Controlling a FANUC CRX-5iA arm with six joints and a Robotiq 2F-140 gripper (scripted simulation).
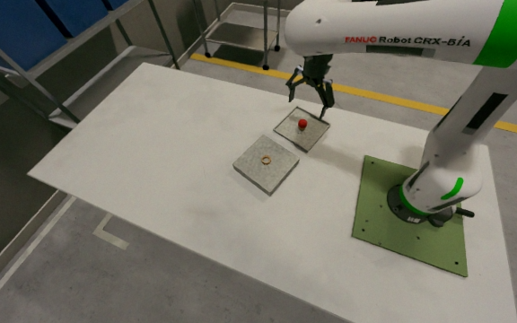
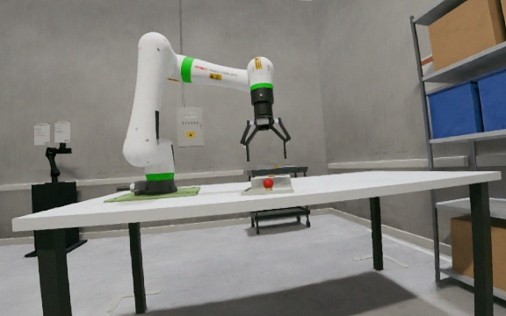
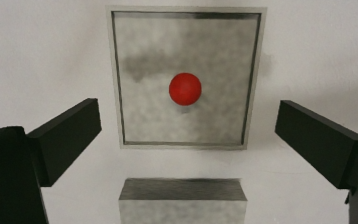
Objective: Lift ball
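Now: the red ball 100 mm below my hand.
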